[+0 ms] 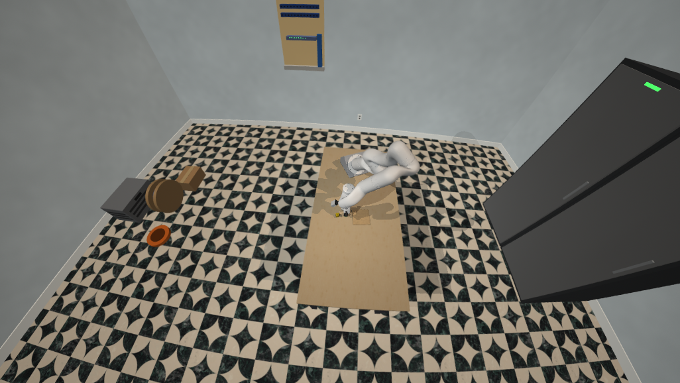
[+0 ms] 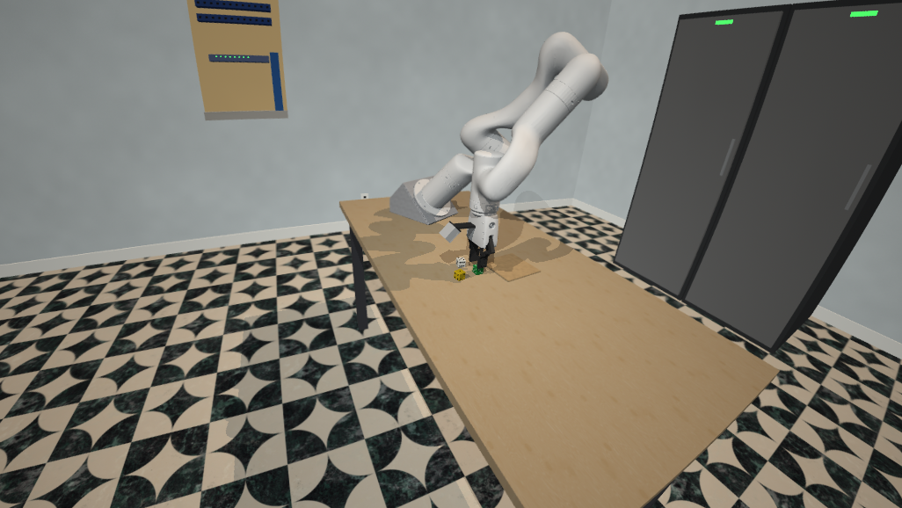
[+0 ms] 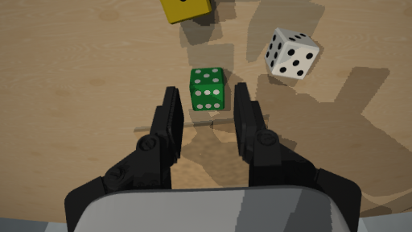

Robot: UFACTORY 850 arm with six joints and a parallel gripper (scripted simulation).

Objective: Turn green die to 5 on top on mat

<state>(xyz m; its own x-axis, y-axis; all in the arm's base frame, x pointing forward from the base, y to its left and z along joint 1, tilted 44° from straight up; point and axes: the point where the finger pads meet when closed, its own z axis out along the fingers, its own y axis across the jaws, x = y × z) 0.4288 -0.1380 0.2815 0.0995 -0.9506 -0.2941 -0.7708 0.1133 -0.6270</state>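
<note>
The green die lies 4 cm below my hand. Round my hand: white die 6 cm behind, 3 cm to the right, 4 cm below; then yellow die 2 cm ahead, 6 cm to the right, 4 cm below; then tan mat 1 cm behind, 13 cm to the left, 5 cm below.
</note>
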